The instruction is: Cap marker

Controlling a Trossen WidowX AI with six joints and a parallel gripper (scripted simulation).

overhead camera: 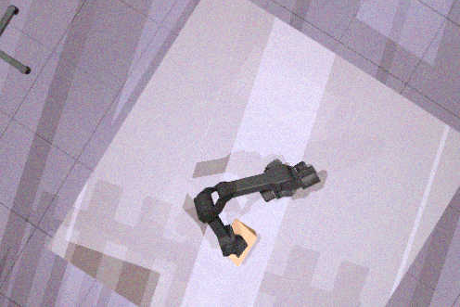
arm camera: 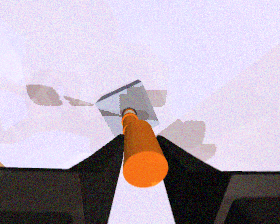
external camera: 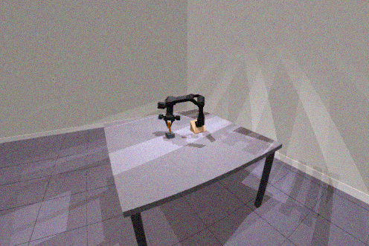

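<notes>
Right now the orange cap is 10 mm above my gripper tip. The rest, counted from my gripper tip: grey holder block: 80 mm below, 10 mm behind.
</notes>
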